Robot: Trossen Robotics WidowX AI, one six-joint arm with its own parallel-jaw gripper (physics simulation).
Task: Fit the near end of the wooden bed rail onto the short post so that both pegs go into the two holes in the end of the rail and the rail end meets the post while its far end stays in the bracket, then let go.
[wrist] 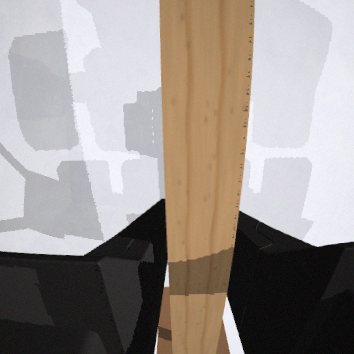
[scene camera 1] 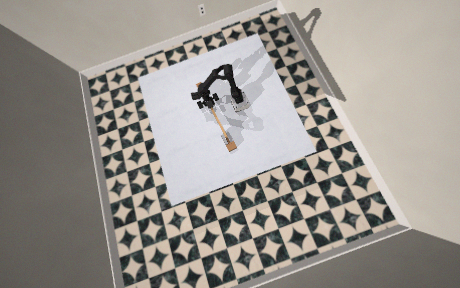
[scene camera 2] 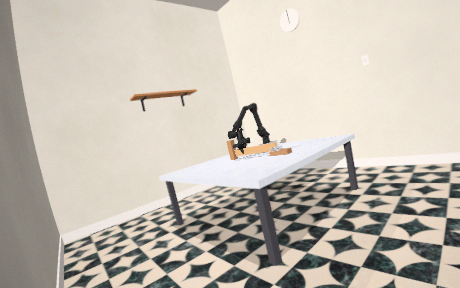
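Note:
The wooden bed rail is a long light plank on edge. My gripper is shut on it close to its post-side end, one black finger on each side. The short post stands upright beside the gripper; in scene camera 1 an orange bit of the post shows behind the arm. The rail's far end is at the small pale bracket. The pegs, the holes and the contact between rail end and post are hidden or too small to tell.
A flat brown block lies by the bracket at the rail's far end. The arm's base stands on the white table, to one side of the rail. The arm arches above the post side. A wall shelf hangs beyond the table.

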